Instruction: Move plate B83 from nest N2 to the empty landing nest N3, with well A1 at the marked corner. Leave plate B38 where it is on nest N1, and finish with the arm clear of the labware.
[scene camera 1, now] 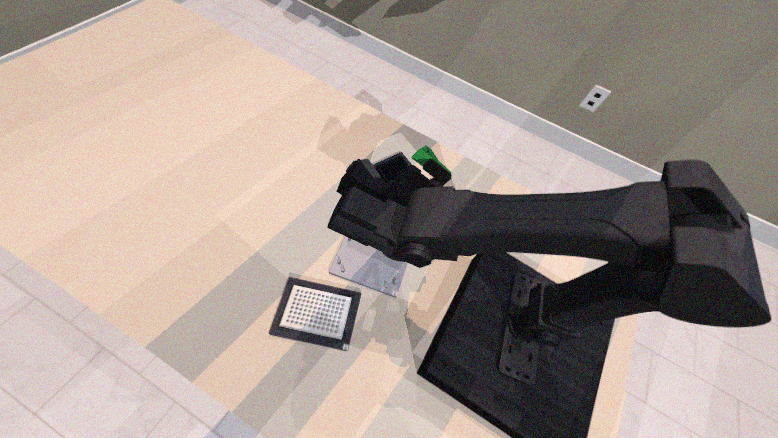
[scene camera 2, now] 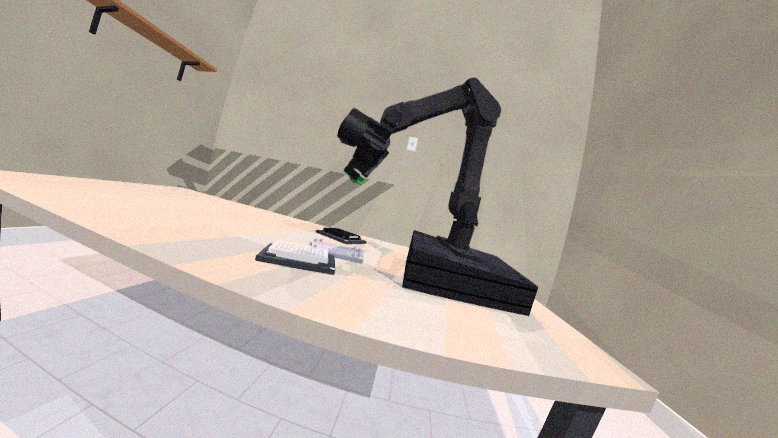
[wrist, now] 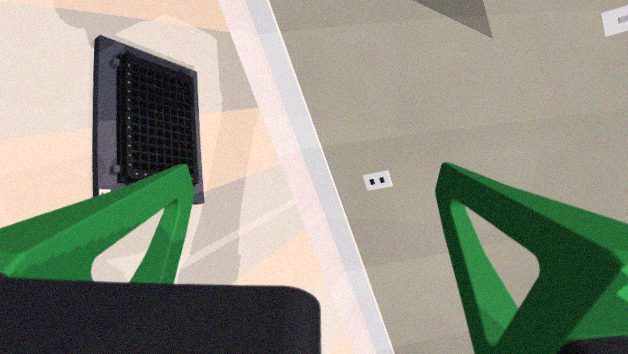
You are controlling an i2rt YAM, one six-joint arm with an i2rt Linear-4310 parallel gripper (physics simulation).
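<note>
A white well plate (scene camera 1: 315, 311) (scene camera 2: 299, 253) sits on a dark nest (scene camera 1: 352, 315) (scene camera 2: 293, 265). A black well plate (scene camera 2: 342, 233) (wrist: 157, 120) sits on another dark nest (wrist: 105, 110); the arm hides most of it in scene camera 1. The light grey nest (scene camera 1: 364, 272) (scene camera 2: 348, 251) between them bears no plate and is partly hidden by the arm. I cannot read plate or nest labels. My gripper (scene camera 1: 430, 160) (scene camera 2: 358, 178) (wrist: 314, 177) is open and empty, tilted, high above the black plate's side of the table. In the wrist view its left finger overlaps that nest's lower end.
The arm stands on a black base block (scene camera 1: 451, 326) (scene camera 2: 462, 282) to the right of the nests. The far table edge and the wall lie beyond the black plate. A wooden wall shelf (scene camera 2: 157, 38) hangs at the upper left, away from the arm.
</note>
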